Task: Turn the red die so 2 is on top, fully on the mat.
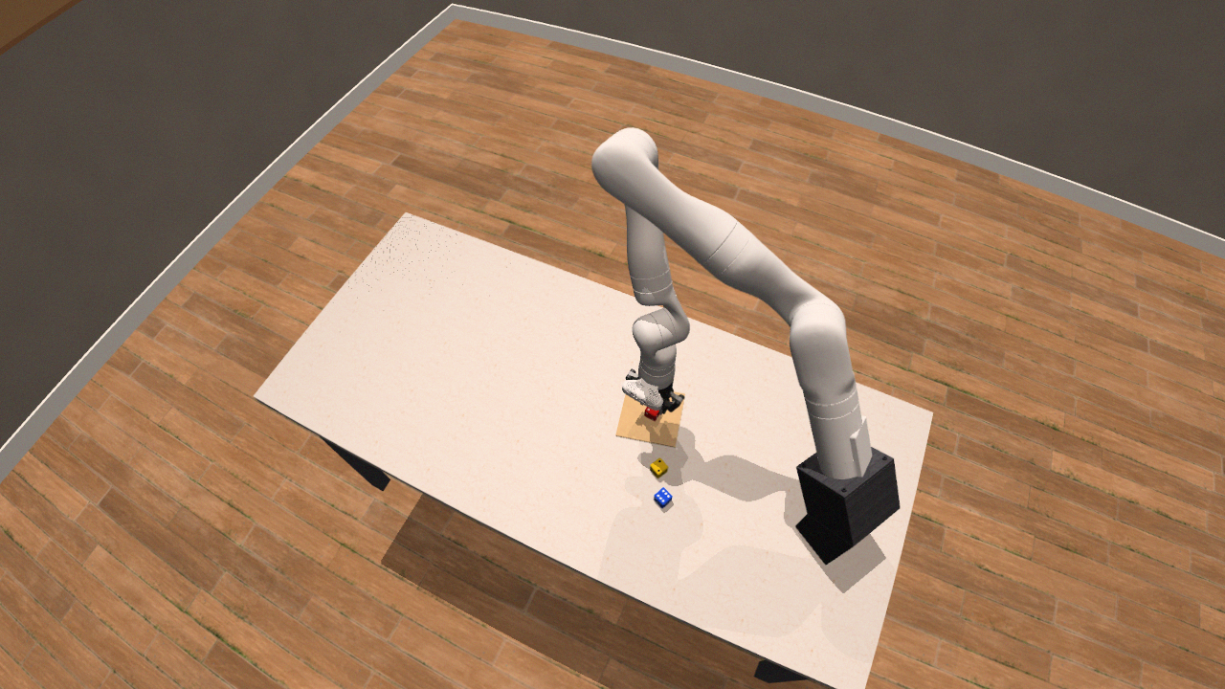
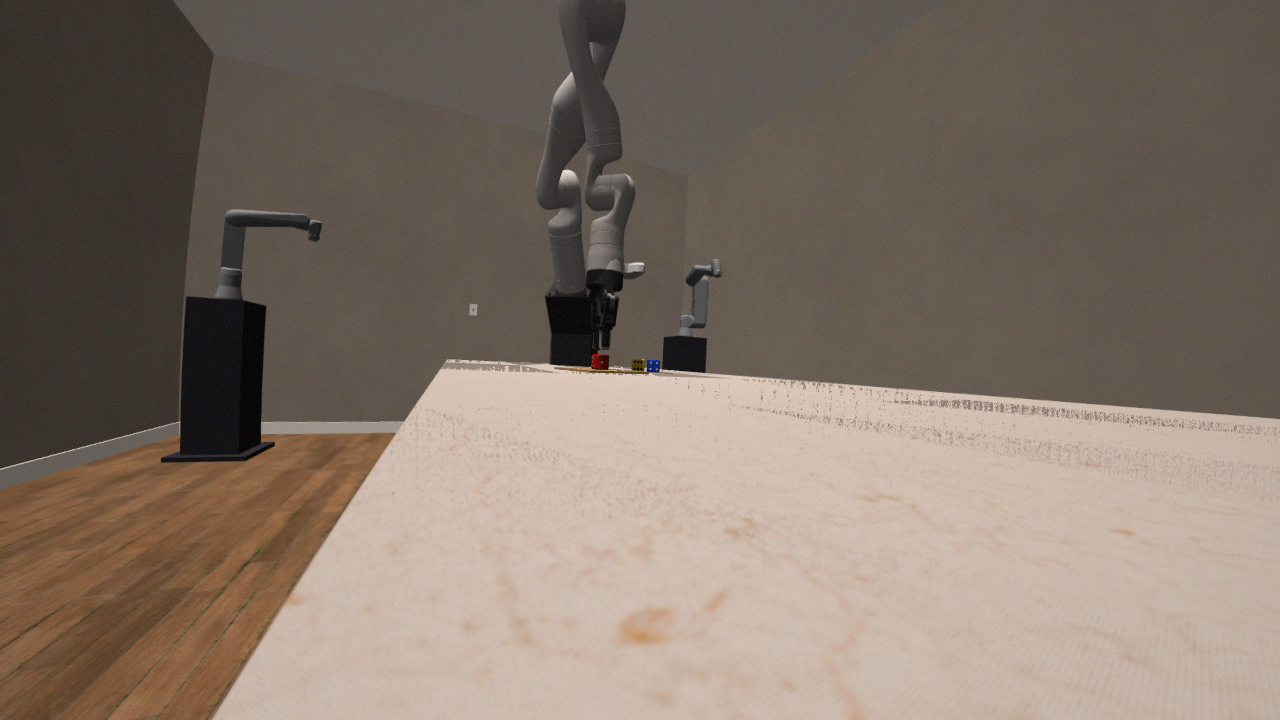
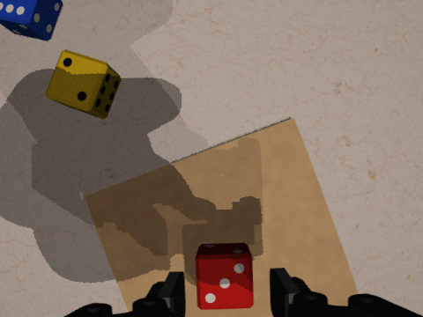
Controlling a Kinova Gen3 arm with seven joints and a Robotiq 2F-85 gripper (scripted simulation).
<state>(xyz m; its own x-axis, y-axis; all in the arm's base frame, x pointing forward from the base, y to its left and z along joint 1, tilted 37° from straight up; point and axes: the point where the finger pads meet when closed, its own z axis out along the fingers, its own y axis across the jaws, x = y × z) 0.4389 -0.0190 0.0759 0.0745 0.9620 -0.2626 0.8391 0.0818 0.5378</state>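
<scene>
Right now my hand is 4 cm above the red die. The rest, counted from my hand: blue die 18 cm to the left, 11 cm behind, 5 cm below; then yellow die 12 cm to the left, 7 cm behind, 5 cm below; then tan mat 6 cm below.
</scene>
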